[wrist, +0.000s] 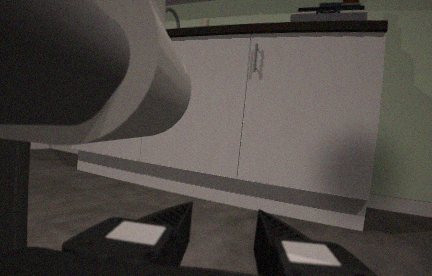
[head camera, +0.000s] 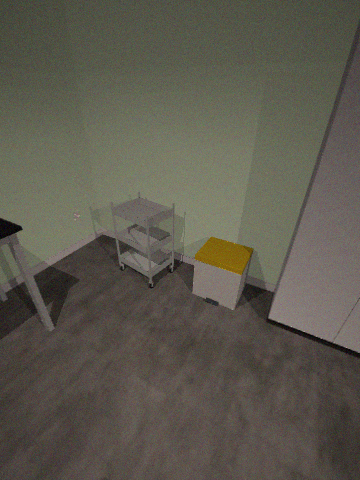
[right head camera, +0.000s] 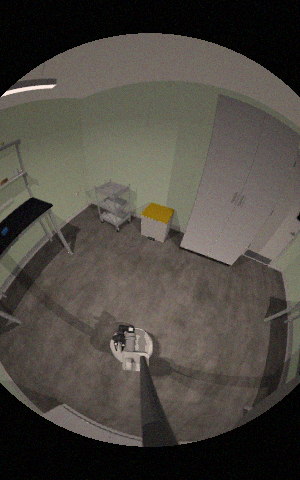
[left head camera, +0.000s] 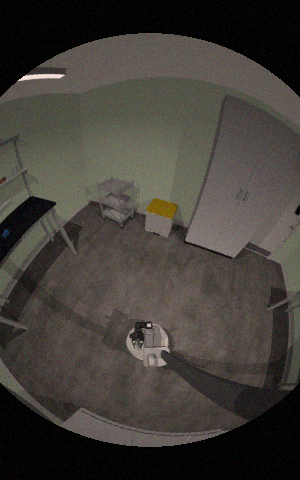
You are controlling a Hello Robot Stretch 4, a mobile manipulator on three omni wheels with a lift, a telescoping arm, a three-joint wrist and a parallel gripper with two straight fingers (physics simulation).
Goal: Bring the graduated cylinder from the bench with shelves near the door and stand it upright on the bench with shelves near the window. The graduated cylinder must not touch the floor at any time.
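Frame: origin at the robot's base, x left, y up, z ahead, level; millimetres.
Seen in the pictures: gripper, fingertip midpoint: point(wrist: 223, 225) point(right head camera: 118, 351) point(left head camera: 137, 348).
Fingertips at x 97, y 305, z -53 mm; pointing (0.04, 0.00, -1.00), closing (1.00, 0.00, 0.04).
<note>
Offsets run from my fingertips to a thing's top centre. Level surfaces: height alone.
The graduated cylinder does not show in these views. My gripper point(wrist: 223, 225) point(left head camera: 137, 344) point(right head camera: 119, 345) is open and empty, with floor showing between its fingers; it is held close above my base. A black-topped bench with shelves {dy +582 mm} point(head camera: 7, 229) point(left head camera: 35, 210) point(right head camera: 31, 210) stands at the left, with a small blue object {dx +1421, dy +622, dz +734 mm} point(left head camera: 5, 233) point(right head camera: 4, 231) on its top; no window shows, so I cannot tell which bench it is. At the right edge, pale legs of another bench point(left head camera: 286, 302) point(right head camera: 278, 315) show near the door point(left head camera: 282, 230) point(right head camera: 281, 237).
A three-tier cart point(head camera: 148, 220) point(left head camera: 102, 205) point(right head camera: 99, 207) and a white bin with a yellow lid {dx -355, dy +118, dz +1794 mm} point(head camera: 223, 254) point(left head camera: 161, 207) point(right head camera: 157, 212) stand at the far wall. A tall cabinet point(head camera: 315, 260) point(left head camera: 225, 200) point(right head camera: 220, 200) stands to their right. The wrist view shows a low white cabinet point(wrist: 310, 110) with a dark top.
</note>
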